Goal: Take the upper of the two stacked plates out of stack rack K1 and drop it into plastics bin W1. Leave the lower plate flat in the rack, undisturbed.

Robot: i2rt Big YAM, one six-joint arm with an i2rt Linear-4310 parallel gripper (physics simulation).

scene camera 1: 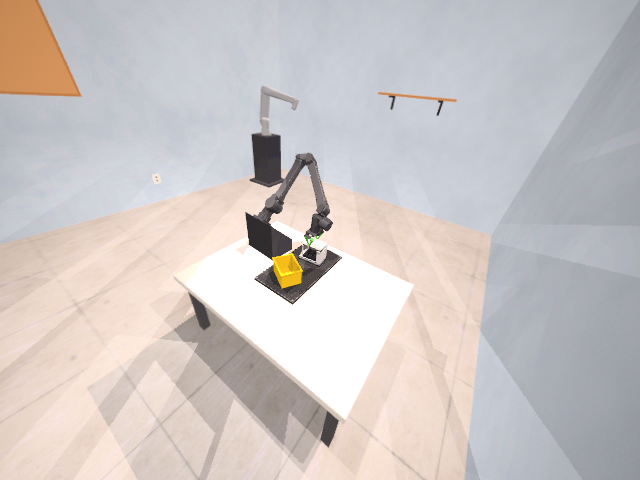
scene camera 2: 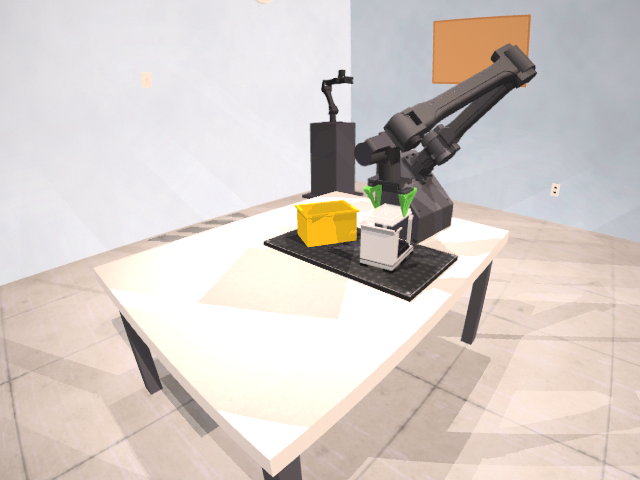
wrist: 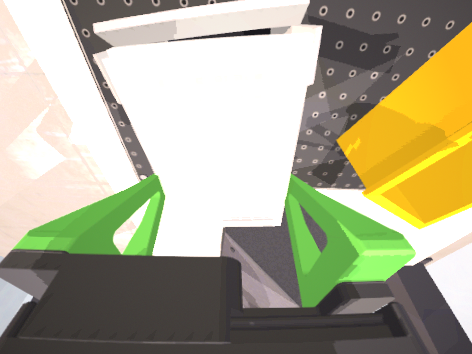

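Pixels of known places: gripper, fingertip midpoint: (scene camera 1: 312, 242) (scene camera 2: 390, 213) (wrist: 225, 178); arm's base, link origin: (scene camera 1: 261, 221) (scene camera 2: 416, 169).
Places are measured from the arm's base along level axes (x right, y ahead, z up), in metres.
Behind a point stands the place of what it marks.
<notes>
My gripper (scene camera 1: 313, 242) {x -0.087, y 0.354, z -0.064 m} (scene camera 2: 390, 210) {x -0.087, y 0.354, z -0.064 m} (wrist: 225, 178) {x -0.087, y 0.354, z -0.064 m}, with green fingers, is shut on the upper plate (scene camera 1: 317, 245) {x -0.070, y 0.400, z -0.056 m} (scene camera 2: 391, 214) {x -0.102, y 0.380, z -0.056 m} (wrist: 215, 120) {x -0.089, y 0.404, z -0.054 m}. This white plate is roughly level, with a fingertip at each side, and hangs at about the height of the top of the rack, over it. The white stack rack K1 (scene camera 1: 320, 256) {x -0.054, y 0.439, z -0.115 m} (scene camera 2: 378, 250) {x -0.101, y 0.437, z -0.139 m} (wrist: 240, 15) {x -0.077, y 0.442, z -0.077 m} stands upright on the black board. Its inside looks dark, and I cannot make out the lower plate; the held plate covers much of it in the wrist view. The yellow bin W1 (scene camera 1: 289, 279) {x 0.204, y 0.396, z -0.139 m} (scene camera 2: 330, 232) {x 0.104, y 0.373, z -0.156 m} (wrist: 410, 120) {x 0.095, y 0.358, z -0.144 m} stands beside the rack.
The black perforated board (scene camera 1: 293, 295) {x 0.244, y 0.456, z -0.194 m} (scene camera 2: 408, 289) {x -0.216, y 0.483, z -0.194 m} (wrist: 350, 80) {x 0.046, y 0.378, z -0.194 m} bears the rack and bin on the white table (scene camera 1: 336, 330) {x 0.287, y 0.754, z -0.207 m} (scene camera 2: 258, 372) {x -0.135, y 0.886, z -0.207 m}. A dark upright panel (scene camera 1: 258, 235) {x 0.063, y 0.027, z -0.069 m} stands near the arm's base. A second arm on a black pedestal (scene camera 1: 266, 157) (scene camera 2: 331, 155) stands beyond the table.
</notes>
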